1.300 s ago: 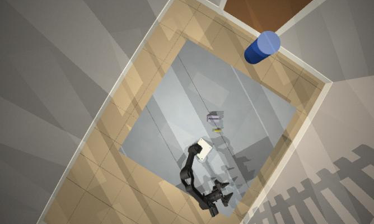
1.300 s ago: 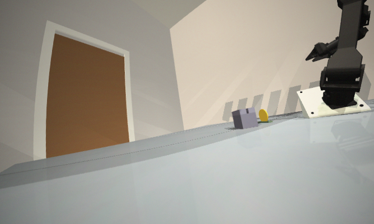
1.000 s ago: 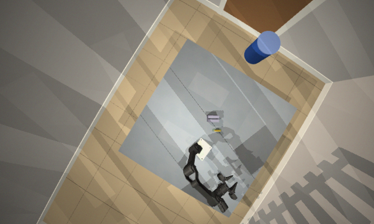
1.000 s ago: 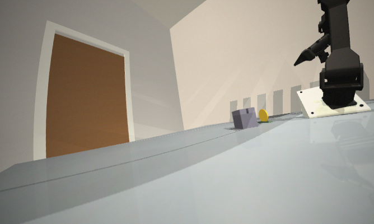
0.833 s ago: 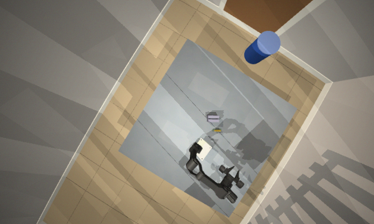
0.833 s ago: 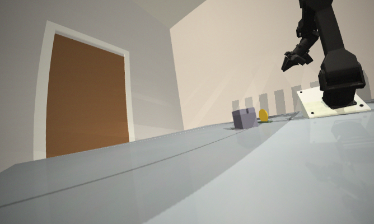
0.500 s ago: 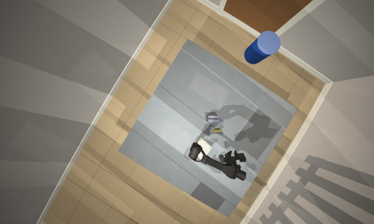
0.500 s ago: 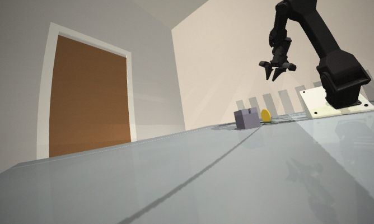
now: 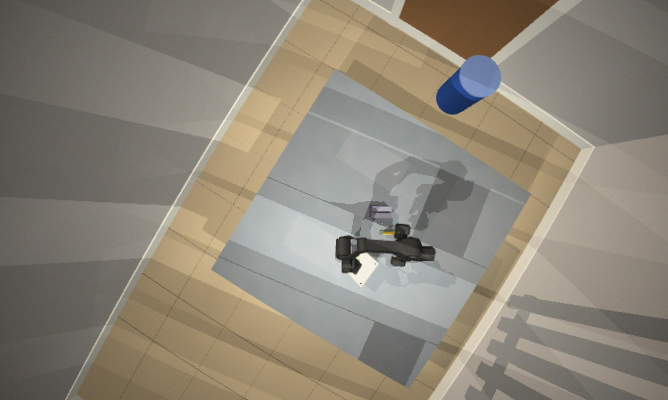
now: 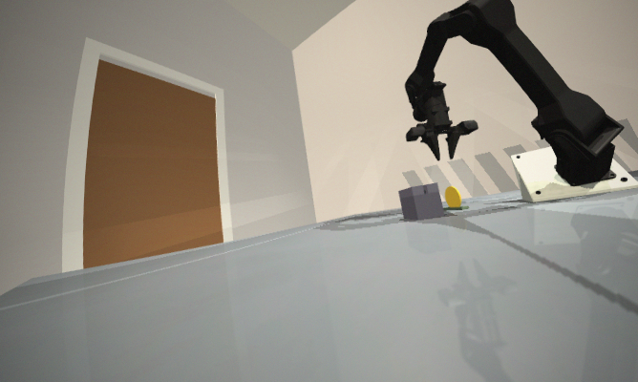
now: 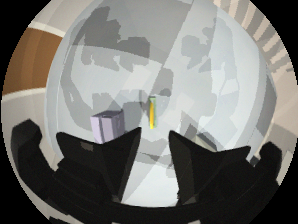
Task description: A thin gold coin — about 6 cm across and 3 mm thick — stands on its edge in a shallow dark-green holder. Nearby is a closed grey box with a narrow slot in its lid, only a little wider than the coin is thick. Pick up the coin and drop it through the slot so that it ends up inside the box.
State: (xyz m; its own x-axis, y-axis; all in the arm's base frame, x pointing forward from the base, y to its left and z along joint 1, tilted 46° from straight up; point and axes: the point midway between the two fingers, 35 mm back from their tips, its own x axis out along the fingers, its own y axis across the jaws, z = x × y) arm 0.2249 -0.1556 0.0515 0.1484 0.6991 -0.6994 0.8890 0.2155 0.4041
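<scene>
The gold coin is 1 cm to the left of my gripper tip and 11 cm below it.
</scene>
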